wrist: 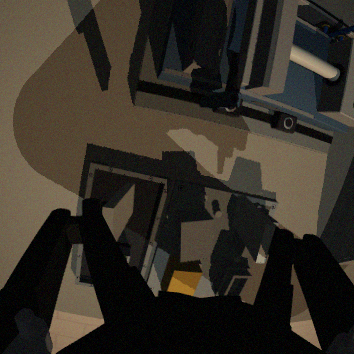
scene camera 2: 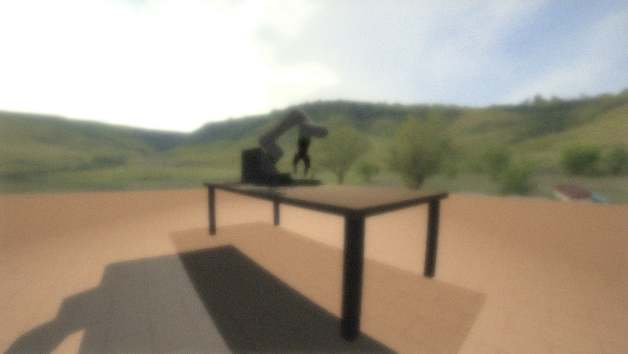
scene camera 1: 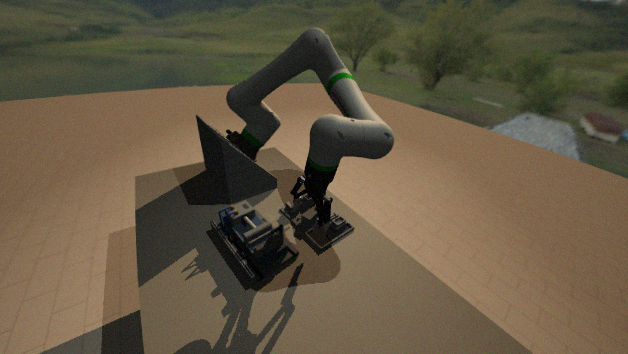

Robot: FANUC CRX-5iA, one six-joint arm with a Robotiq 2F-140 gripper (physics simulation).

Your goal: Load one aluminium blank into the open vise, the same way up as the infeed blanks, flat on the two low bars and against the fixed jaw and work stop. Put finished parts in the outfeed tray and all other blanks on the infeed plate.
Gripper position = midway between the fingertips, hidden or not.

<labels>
The gripper [scene camera 1: 305, 219] is open, with nothing in its grasp. Also in view: a brass blank [wrist: 182, 277].
</labels>
